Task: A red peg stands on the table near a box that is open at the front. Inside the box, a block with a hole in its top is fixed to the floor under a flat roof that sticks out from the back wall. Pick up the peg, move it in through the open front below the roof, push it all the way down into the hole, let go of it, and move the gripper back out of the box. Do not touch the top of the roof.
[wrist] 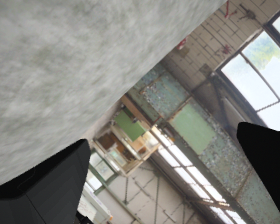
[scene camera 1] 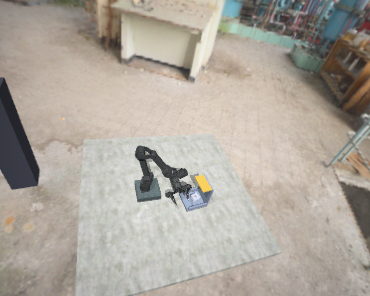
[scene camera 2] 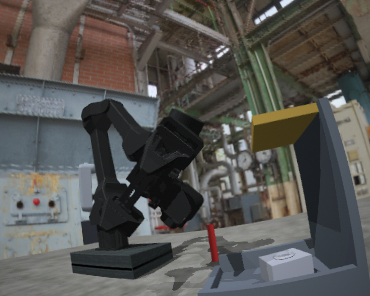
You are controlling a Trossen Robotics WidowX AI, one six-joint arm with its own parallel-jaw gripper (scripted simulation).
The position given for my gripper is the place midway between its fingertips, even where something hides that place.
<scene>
My gripper [scene camera 2: 121, 202] is open, with nothing in its grasp. Also in view: a yellow roof [scene camera 2: 279, 128].
My gripper is seen too in the wrist view [wrist: 165, 138].
</scene>
